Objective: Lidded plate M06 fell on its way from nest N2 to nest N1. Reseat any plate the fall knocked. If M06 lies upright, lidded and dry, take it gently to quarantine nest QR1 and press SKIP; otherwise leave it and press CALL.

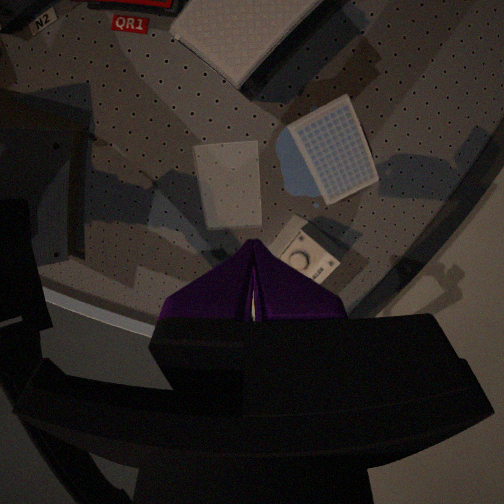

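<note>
A well plate (334, 148) lies on the perforated deck right of centre, its grid of wells uncovered and facing up. A pale blue puddle (295, 170) spreads from its left edge, with a small drop below it. A flat translucent lid (229, 184) lies apart on the deck to its left. My gripper (253, 280), with purple fingers, is shut and empty, hovering above the deck below the lid. A white lidded plate (240, 35) sits askew across a dark nest at the top. The red QR1 label (130, 23) and the N2 label (44, 21) are at top left.
A small white button box (306, 257) with a round knob sits just right of my fingertips. A dark rail (440, 225) runs along the deck's right edge. A dark frame (45, 175) stands at the left. The deck's front edge passes at lower left.
</note>
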